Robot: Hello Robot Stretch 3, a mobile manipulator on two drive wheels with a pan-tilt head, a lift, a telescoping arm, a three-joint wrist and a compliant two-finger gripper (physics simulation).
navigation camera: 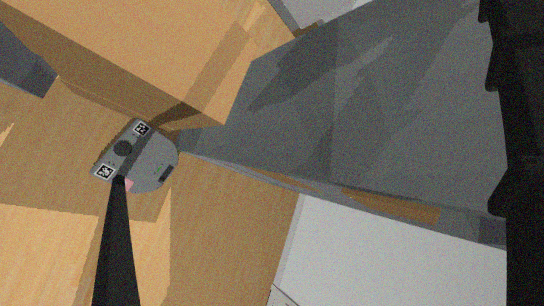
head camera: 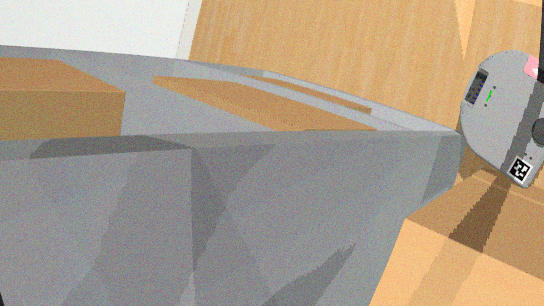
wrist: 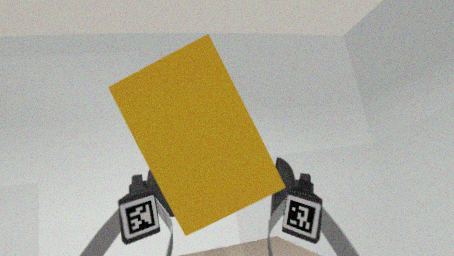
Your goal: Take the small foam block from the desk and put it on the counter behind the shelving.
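Pixels of known places: gripper, between the fingertips: (wrist: pixel 220 177); robot's base, origin of its link: (navigation camera: pixel 123 147) (head camera: pixel 541 130).
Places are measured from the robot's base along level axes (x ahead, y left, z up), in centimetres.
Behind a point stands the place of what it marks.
The small foam block (wrist: pixel 197 135) {x -0.9, y -78.5, z 133.5 cm} is a yellow slab. It sits tilted between the two fingers of my gripper (wrist: pixel 221 190) {x -1.6, y -84.3, z 131.3 cm} in the wrist view, with its lower part between the fingertips. The gripper is shut on it. Behind the block is a pale, blurred surface. The gripper and the block do not show in the head or navigation view. A large grey piece of furniture (head camera: pixel 310 200) {x -19.7, y -21.6, z 91.9 cm} (navigation camera: pixel 400 115) {x -18.4, y -26.8, z 119.3 cm}, with brown panels in it, fills much of both views. A white surface (head camera: pixel 90 25) {x -172.7, y -42.4, z 63.4 cm} (navigation camera: pixel 390 250) {x -176.1, y -28.1, z 102.5 cm} lies beyond its edge. I cannot tell whether it is the counter.
My round grey base (head camera: pixel 500 115) {x -13.1, y -3.1, z 16.1 cm} (navigation camera: pixel 155 160) {x -14.7, y -3.0, z 16.1 cm} stands close to the grey furniture's corner. A light wooden block-shaped piece (head camera: pixel 450 265) {x -1.7, y -21.8, z 81.0 cm} (navigation camera: pixel 165 45) {x 10.5, y -25.1, z 81.0 cm} is close on the base's other side. Black arm segments (navigation camera: pixel 530 125) {x -7.4, y -14.6, z 128.1 cm} run along the navigation view's right edge. The floor (head camera: pixel 325 35) {x -90.7, y -10.1, z 0.1 cm} (navigation camera: pixel 225 230) {x -94.3, y 19.0, z 0.1 cm} is wood.
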